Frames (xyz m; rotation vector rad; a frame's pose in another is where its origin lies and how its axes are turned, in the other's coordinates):
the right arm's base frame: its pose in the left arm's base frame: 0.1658 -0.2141 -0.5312 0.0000 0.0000 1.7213
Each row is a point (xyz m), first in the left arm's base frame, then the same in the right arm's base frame.
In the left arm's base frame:
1: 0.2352 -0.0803 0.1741
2: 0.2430 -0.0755 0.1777
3: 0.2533 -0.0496 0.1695
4: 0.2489 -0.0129 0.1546
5: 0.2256 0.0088 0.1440
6: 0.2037 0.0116 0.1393
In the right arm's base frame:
1: 0.1219 -0.0887 0.7053
2: 0.1255 -0.0971 0.7089
3: 0.1495 -0.1112 0.7007
4: 0.1865 -0.1123 0.6858
5: 0.2114 -0.0925 0.6752
6: 0.2175 -0.0713 0.6705

